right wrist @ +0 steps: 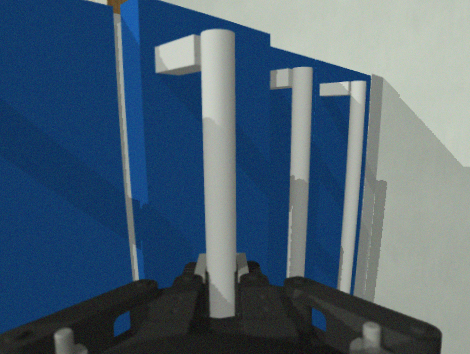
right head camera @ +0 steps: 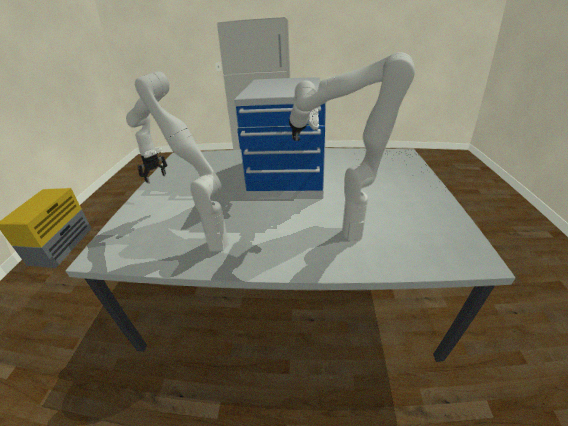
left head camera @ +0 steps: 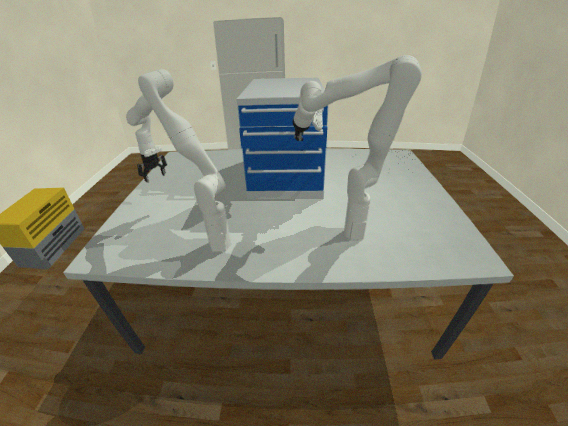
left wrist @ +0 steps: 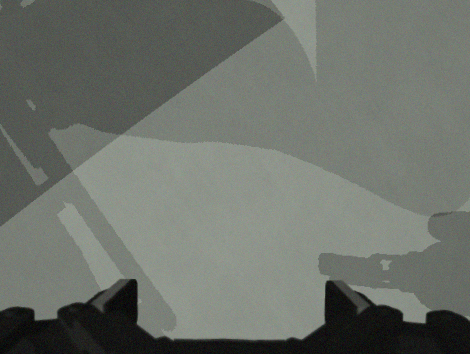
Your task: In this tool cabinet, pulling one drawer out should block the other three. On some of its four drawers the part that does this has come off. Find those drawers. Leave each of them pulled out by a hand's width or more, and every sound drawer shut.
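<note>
The grey cabinet [left head camera: 280, 90] [right head camera: 277, 90] has four blue drawers. The second drawer [left head camera: 265, 142] [right head camera: 262, 142] [right wrist: 170, 150] stands slightly out; a narrow strip of its side shows in the right wrist view. The top drawer [left head camera: 265, 119] [right head camera: 262, 119] [right wrist: 55, 150], third drawer [left head camera: 282, 161] [right head camera: 280, 161] and bottom drawer [left head camera: 285, 181] [right head camera: 282, 181] look shut. My right gripper [left head camera: 299, 138] [right head camera: 296, 138] [right wrist: 222, 269] is shut on the second drawer's bar handle [right wrist: 218, 150]. My left gripper [left head camera: 154, 176] [right head camera: 155, 176] [left wrist: 231, 301] is open and empty, above the table's left part. The blocking parts are hidden.
The cabinet stands at the back of the grey table [left head camera: 425, 240] [right head camera: 425, 240]. My right forearm crosses in front of its upper right side. A tall grey fridge [left head camera: 245, 50] [right head camera: 250, 50] stands behind it. A yellow and grey box [left head camera: 35, 215] [right head camera: 40, 215] is on the floor at the left.
</note>
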